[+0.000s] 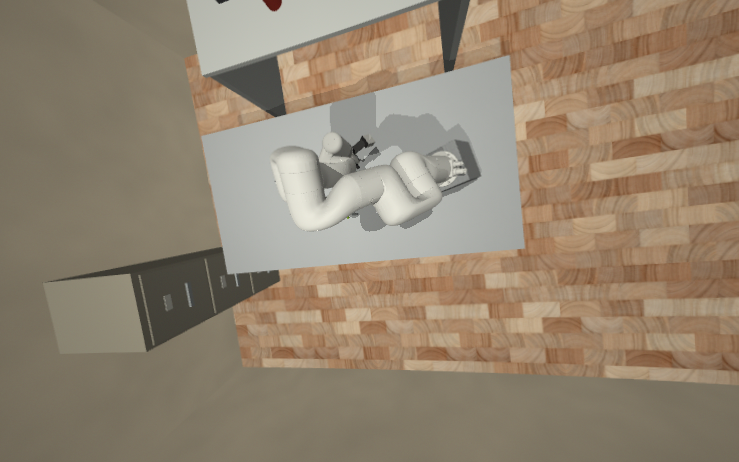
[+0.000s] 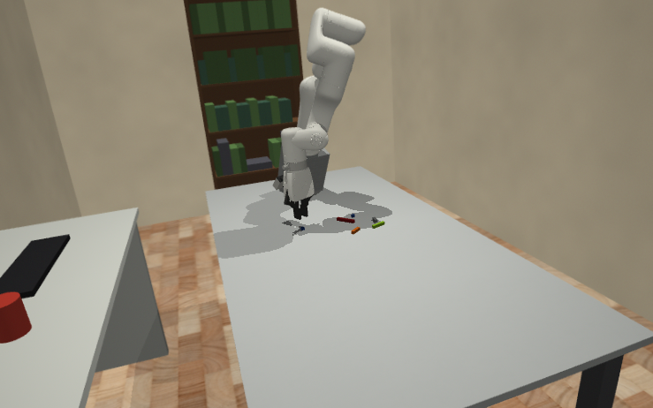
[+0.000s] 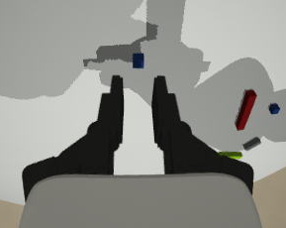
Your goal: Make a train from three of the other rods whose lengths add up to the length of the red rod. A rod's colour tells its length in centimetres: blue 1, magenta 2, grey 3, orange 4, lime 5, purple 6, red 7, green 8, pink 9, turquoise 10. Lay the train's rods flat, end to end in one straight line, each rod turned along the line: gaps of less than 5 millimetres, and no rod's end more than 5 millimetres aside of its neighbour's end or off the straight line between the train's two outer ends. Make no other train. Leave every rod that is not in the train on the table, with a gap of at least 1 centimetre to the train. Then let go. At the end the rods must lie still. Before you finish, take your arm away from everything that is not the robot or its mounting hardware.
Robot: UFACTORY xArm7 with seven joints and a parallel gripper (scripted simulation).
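Right now my hand is 16 cm to the right of the red rod, 6 cm above it and 2 cm past it. Also, from my hand: grey rod: 26 cm to the left, 6 cm below, 1 cm ahead; then lime rod: 26 cm to the left, 6 cm below, 6 cm ahead; then orange rod: 17 cm to the left, 8 cm ahead, 6 cm below.
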